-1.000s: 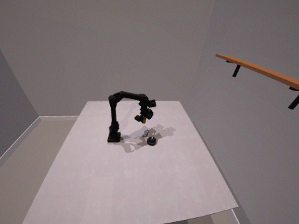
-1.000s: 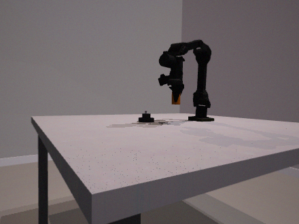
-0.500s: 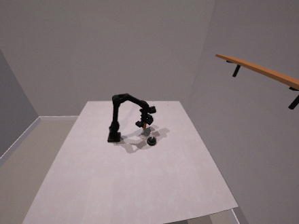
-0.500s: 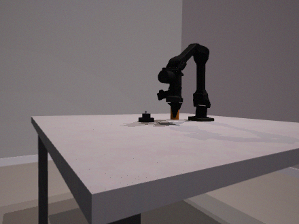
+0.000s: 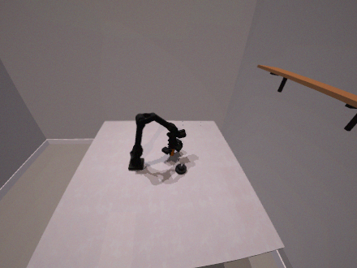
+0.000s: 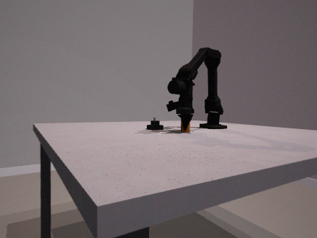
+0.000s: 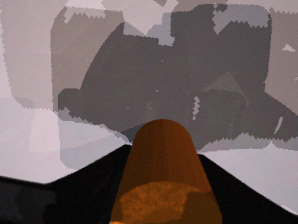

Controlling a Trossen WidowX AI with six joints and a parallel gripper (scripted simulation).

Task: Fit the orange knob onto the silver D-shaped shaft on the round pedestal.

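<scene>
Right now my gripper tip is 30 mm below the orange knob. From my gripper tip the other things lie so: black pedestal: 50 mm ahead, 170 mm to the right, 20 mm above.
</scene>
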